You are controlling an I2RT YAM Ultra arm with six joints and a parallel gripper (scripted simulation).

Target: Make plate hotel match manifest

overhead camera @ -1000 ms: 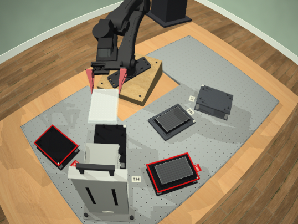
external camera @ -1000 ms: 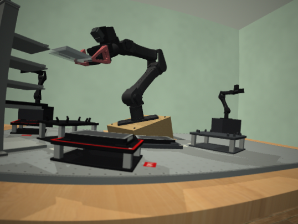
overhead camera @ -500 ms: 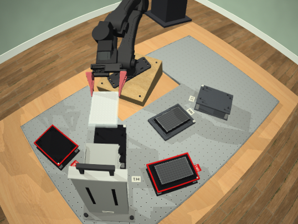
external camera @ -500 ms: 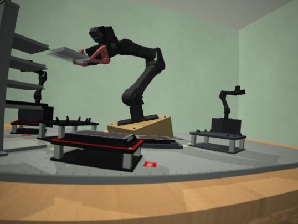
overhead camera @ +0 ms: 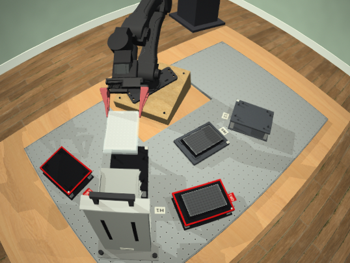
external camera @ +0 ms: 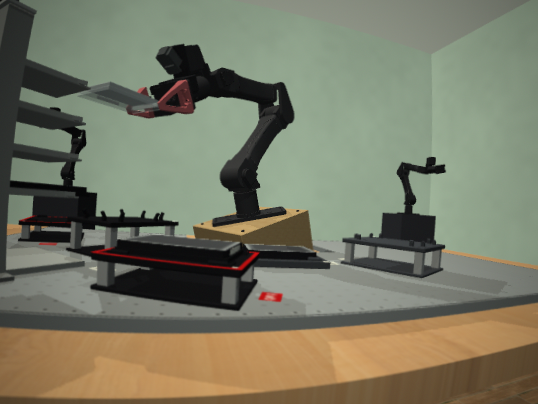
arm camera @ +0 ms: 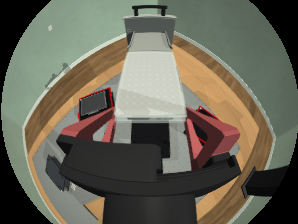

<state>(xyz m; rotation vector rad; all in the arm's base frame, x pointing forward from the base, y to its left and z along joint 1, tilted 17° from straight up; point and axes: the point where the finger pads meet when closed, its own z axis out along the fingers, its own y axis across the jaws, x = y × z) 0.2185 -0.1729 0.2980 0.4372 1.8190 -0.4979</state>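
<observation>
Right now my hand is 5 cm short of the pale translucent plate and 3 cm to the left of it. Round my hand: plate hotel H1 (24 cm ahead, 15 cm to the right, 12 cm below); hotel handle (24 cm ahead, 15 cm to the right, 7 cm above); red-edged quarantine nest (24 cm below, 21 cm to the right, 9 cm behind).
</observation>
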